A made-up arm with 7 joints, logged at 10 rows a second.
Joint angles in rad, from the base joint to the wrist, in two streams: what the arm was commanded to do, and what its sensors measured. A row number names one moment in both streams.
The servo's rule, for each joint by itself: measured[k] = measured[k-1] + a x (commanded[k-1-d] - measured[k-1]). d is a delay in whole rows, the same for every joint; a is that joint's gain. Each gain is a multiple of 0.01, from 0.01 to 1. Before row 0 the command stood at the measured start. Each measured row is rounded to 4 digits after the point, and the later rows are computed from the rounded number. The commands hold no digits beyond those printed.
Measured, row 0: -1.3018, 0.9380, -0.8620, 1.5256, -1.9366, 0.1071, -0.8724
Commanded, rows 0 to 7: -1.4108, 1.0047, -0.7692, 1.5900, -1.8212, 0.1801, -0.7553; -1.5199, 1.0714, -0.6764, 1.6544, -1.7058, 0.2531, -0.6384; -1.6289, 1.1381, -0.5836, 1.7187, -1.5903, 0.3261, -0.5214; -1.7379, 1.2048, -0.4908, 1.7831, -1.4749, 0.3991, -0.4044; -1.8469, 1.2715, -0.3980, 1.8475, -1.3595, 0.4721, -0.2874; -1.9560, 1.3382, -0.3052, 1.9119, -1.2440, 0.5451, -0.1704; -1.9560, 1.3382, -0.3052, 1.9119, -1.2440, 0.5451, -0.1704; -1.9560, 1.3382, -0.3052, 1.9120, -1.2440, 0.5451, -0.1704
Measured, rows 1 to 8: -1.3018, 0.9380, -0.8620, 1.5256, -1.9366, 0.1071, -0.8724; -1.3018, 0.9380, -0.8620, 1.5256, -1.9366, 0.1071, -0.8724; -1.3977, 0.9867, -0.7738, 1.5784, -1.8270, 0.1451, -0.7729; -1.5052, 1.0485, -0.6813, 1.6407, -1.7119, 0.2013, -0.6586; -1.6141, 1.1139, -0.5885, 1.7047, -1.5964, 0.2662, -0.5420; -1.7230, 1.1803, -0.4957, 1.7690, -1.4810, 0.3353, -0.4250; -1.8320, 1.2469, -0.4029, 1.8334, -1.3656, 0.4064, -0.3080; -1.9411, 1.3135, -0.3101, 1.8978, -1.2501, 0.4785, -0.1910
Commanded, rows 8 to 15: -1.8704, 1.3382, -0.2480, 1.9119, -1.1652, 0.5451, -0.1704; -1.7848, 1.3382, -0.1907, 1.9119, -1.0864, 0.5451, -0.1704; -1.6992, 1.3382, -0.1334, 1.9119, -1.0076, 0.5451, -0.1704; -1.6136, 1.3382, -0.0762, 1.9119, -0.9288, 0.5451, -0.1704; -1.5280, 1.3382, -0.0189, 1.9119, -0.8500, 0.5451, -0.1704; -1.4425, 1.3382, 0.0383, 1.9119, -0.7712, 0.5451, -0.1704; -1.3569, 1.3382, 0.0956, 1.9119, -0.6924, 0.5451, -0.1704; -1.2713, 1.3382, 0.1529, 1.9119, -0.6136, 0.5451, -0.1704
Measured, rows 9 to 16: -1.9542, 1.3315, -0.3054, 1.9094, -1.2443, 0.5131, -0.1735; -1.9558, 1.3364, -0.3052, 1.9115, -1.2440, 0.5297, -0.1709; -1.8806, 1.3377, -0.2509, 1.9118, -1.1691, 0.5377, -0.1705; -1.7963, 1.3381, -0.1937, 1.9119, -1.0905, 0.5415, -0.1704; -1.7109, 1.3382, -0.1364, 1.9119, -1.0117, 0.5434, -0.1704; -1.6253, 1.3382, -0.0792, 1.9119, -0.9329, 0.5443, -0.1704; -1.5397, 1.3382, -0.0219, 1.9119, -0.8541, 0.5447, -0.1704; -1.4542, 1.3382, 0.0353, 1.9119, -0.7753, 0.5449, -0.1704
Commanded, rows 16 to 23: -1.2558, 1.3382, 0.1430, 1.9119, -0.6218, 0.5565, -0.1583; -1.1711, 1.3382, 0.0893, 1.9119, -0.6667, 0.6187, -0.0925; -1.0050, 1.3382, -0.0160, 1.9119, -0.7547, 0.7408, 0.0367; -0.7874, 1.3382, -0.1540, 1.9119, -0.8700, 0.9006, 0.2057; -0.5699, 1.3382, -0.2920, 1.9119, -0.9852, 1.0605, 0.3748; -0.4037, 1.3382, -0.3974, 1.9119, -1.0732, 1.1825, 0.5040; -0.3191, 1.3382, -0.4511, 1.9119, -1.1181, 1.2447, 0.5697; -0.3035, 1.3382, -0.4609, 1.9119, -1.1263, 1.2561, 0.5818
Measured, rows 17 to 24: -1.3686, 1.3382, 0.0926, 1.9119, -0.6965, 0.5450, -0.1704; -1.2830, 1.3382, 0.1499, 1.9119, -0.6177, 0.5451, -0.1704; -1.2591, 1.3382, 0.1433, 1.9119, -0.6216, 0.5510, -0.1601; -1.1817, 1.3382, 0.0920, 1.9119, -0.6644, 0.5862, -0.1026; -1.0262, 1.3382, -0.0106, 1.9119, -0.7502, 0.6666, 0.0158; -0.8161, 1.3382, -0.1468, 1.9119, -0.8640, 0.7883, 0.1772; -0.5994, 1.3382, -0.2847, 1.9119, -0.9791, 0.9298, 0.3452; -0.4272, 1.3382, -0.3918, 1.9119, -1.0685, 1.0612, 0.4802
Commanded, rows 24 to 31: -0.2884, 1.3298, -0.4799, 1.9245, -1.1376, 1.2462, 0.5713; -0.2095, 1.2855, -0.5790, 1.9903, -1.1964, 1.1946, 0.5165; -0.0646, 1.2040, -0.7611, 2.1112, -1.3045, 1.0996, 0.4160; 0.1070, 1.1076, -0.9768, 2.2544, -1.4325, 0.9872, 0.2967; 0.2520, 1.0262, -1.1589, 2.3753, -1.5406, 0.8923, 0.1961; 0.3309, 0.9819, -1.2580, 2.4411, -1.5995, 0.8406, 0.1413; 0.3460, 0.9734, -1.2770, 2.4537, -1.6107, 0.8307, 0.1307; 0.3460, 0.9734, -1.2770, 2.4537, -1.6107, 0.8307, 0.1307
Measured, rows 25 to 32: -0.3321, 1.3382, -0.4481, 1.9119, -1.1156, 1.1566, 0.5563; -0.3069, 1.3382, -0.4603, 1.9119, -1.1258, 1.2083, 0.5780; -0.2906, 1.3321, -0.4789, 1.9222, -1.1370, 1.2280, 0.5723; -0.2192, 1.2981, -0.5740, 1.9780, -1.1934, 1.2106, 0.5249; -0.0832, 1.2294, -0.7517, 2.0872, -1.2989, 1.1529, 0.4323; 0.0842, 1.1405, -0.9655, 2.2243, -1.4258, 1.0667, 0.3170; 0.2319, 1.0571, -1.1492, 2.3481, -1.5349, 0.9760, 0.2142; 0.3190, 1.0022, -1.2526, 2.4244, -1.5963, 0.9056, 0.1522
